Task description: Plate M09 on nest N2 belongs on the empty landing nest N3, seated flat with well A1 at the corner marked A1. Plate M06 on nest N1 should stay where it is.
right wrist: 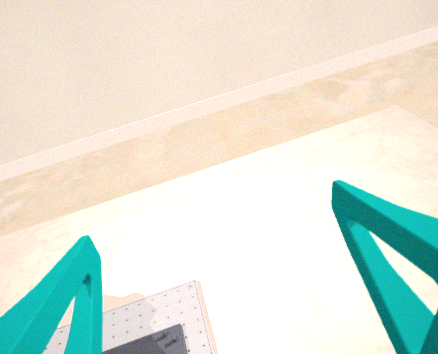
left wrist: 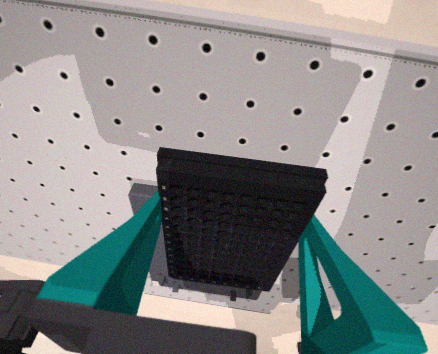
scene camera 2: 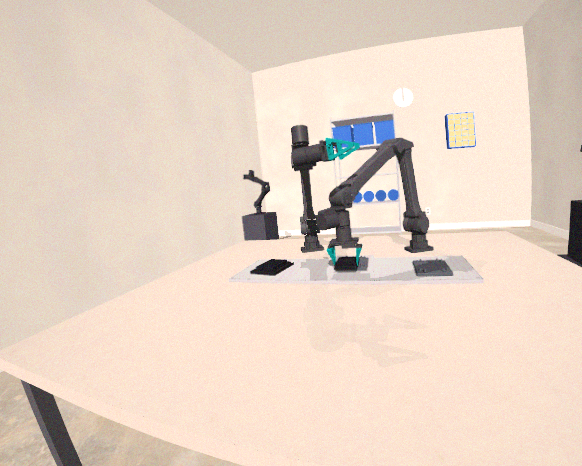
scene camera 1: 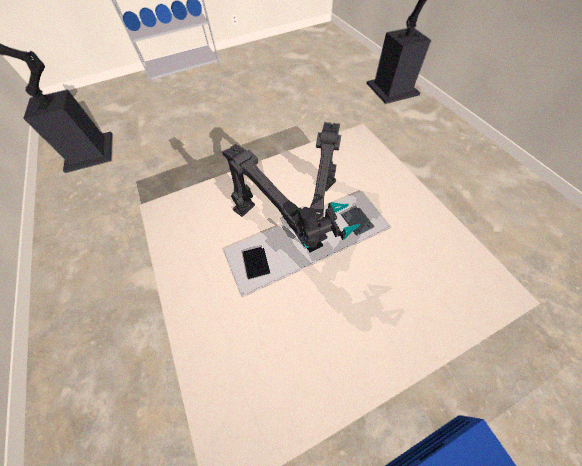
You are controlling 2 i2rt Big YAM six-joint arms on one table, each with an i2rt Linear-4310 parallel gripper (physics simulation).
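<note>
My left gripper (scene camera 2: 345,259) (left wrist: 233,206) is shut on black well plate M09 (scene camera 2: 346,264) (left wrist: 239,225), one teal finger on each long side. It holds the plate flat and very low over the middle grey nest (left wrist: 140,194); I cannot tell if they touch. In scene camera 1 the arms hide this gripper and the plate. Plate M06 (scene camera 1: 256,262) (scene camera 2: 272,266) lies on the left nest. The right-hand nest (scene camera 1: 363,222) (scene camera 2: 432,268) (right wrist: 158,341) is empty. My right gripper (scene camera 1: 346,218) (scene camera 2: 351,149) (right wrist: 214,219) is open and empty, high above the right-hand nest.
The nests sit on a grey pegboard (scene camera 1: 275,270) (scene camera 2: 382,273) (left wrist: 231,70) (right wrist: 182,305) on the cream table (scene camera 1: 335,347). Off the table stand a shelf rack (scene camera 1: 175,60), a black pedestal with another arm (scene camera 1: 400,65) (scene camera 2: 260,226), a dark block (scene camera 1: 78,134) and a blue box (scene camera 1: 456,444).
</note>
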